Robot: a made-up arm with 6 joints. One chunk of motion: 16 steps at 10 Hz.
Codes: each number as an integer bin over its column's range. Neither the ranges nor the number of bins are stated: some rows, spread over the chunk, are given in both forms.
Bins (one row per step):
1: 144 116 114 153 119 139
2: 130 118 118 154 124 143
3: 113 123 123 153 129 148
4: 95 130 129 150 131 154
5: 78 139 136 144 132 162
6: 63 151 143 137 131 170
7: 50 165 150 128 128 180
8: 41 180 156 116 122 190
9: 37 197 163 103 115 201
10: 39 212 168 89 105 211
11: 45 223 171 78 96 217
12: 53 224 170 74 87 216
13: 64 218 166 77 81 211
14: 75 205 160 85 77 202
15: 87 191 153 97 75 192
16: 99 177 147 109 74 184
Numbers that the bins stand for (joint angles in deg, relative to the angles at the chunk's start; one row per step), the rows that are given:
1: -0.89 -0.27 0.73 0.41 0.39 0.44
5: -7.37 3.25 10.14 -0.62 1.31 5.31
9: -11.40 12.13 21.69 -5.29 0.11 13.57
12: -9.83 16.26 24.68 -8.59 -1.87 16.75
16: -5.31 9.07 14.84 -4.60 -2.79 9.97
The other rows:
2: -2.26 0.04 2.44 0.52 0.75 1.28
3: -3.93 0.80 4.58 0.41 1.10 2.34
4: -5.70 1.87 7.15 0.07 1.24 3.61
6: -8.84 5.09 13.13 -1.41 1.24 7.00
7: -10.12 7.23 16.13 -2.44 1.03 9.12
8: -11.00 9.53 18.69 -3.81 0.61 11.24
10: -11.20 14.43 23.82 -6.88 -0.60 15.69
11: -10.61 16.11 25.11 -8.13 -1.23 16.96
13: -8.75 15.35 22.97 -8.25 -2.29 15.69
14: -7.67 13.36 20.40 -7.34 -2.58 13.78
15: -6.49 11.21 17.41 -5.97 -2.72 11.66

